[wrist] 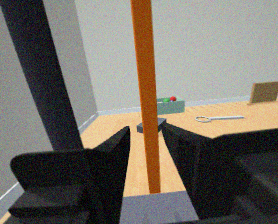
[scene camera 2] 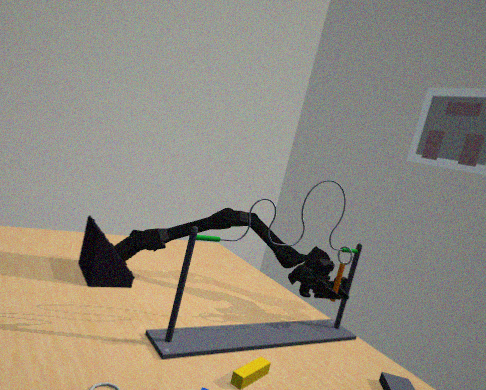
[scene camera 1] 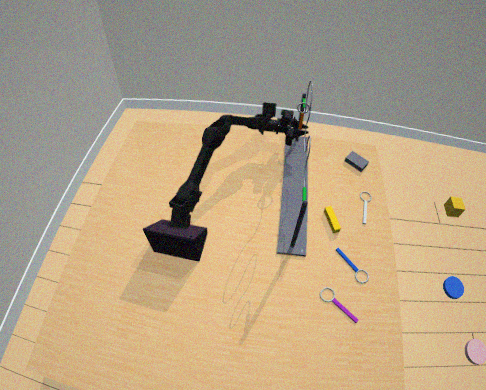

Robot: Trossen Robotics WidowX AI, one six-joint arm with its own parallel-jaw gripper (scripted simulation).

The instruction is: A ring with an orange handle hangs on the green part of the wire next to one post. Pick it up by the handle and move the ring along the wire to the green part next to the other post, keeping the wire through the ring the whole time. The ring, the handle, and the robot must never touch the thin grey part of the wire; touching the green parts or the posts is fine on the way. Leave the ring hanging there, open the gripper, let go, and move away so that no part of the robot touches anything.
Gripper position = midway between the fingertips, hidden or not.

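My gripper (scene camera 2: 344, 298) is visible; the wrist view also shows my gripper (wrist: 145, 128).
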